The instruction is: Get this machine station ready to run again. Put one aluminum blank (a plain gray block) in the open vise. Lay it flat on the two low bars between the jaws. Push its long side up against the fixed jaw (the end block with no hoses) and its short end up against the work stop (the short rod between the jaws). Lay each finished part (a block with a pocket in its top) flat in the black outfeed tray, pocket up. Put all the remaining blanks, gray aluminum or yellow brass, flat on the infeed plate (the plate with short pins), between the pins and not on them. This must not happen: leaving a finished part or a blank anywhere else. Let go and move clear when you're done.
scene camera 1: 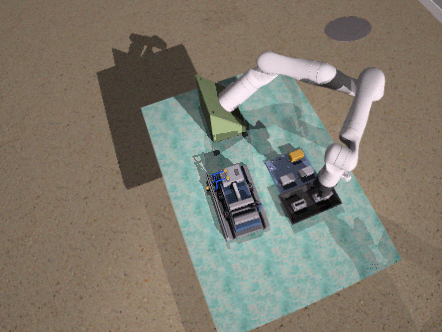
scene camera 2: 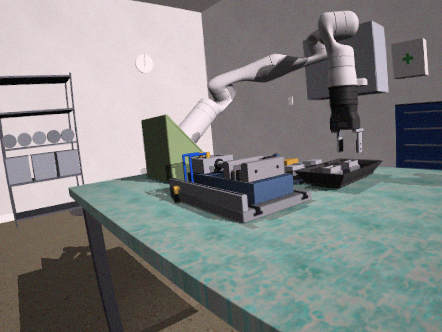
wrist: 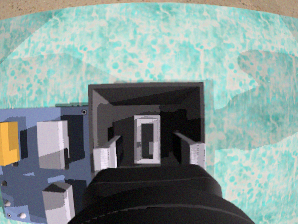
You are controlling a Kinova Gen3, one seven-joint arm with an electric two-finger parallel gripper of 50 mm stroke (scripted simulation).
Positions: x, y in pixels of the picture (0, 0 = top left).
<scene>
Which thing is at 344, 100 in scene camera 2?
The gripper.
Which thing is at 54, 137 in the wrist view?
A gray blank.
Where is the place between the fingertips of the gripper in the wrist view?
148, 145
</scene>
